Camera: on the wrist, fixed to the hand. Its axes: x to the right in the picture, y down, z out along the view.
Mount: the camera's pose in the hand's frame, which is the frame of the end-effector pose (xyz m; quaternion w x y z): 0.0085 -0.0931 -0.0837 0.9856 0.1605 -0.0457 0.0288
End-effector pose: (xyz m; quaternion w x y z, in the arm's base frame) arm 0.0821 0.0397 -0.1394 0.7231 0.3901 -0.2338 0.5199
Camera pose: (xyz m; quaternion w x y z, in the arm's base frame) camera 0.1664 0.0977 -0.2120 0.6244 0.5175 -0.1913 0.5529
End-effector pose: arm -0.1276 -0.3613 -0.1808 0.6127 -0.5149 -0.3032 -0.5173
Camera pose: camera -0.2268 -0.4370 -0.1675 0.6875 -0.4415 -0.3950 -0.4200
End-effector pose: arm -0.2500 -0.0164 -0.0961 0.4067 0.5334 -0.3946 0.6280
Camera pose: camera -0.1933 0.0955 -0.0919 0.2791 0.6083 -0.3221 0.6696
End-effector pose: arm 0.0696 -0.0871 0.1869 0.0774 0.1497 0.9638 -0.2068
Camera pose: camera 0.0244 -0.1306 0.2956 0.1023 0.1783 0.9088 -0.3631
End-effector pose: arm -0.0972 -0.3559 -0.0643 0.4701 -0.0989 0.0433 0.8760
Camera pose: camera -0.0132 -0.3115 -0.1463 0.4559 0.0193 0.1646 0.8744
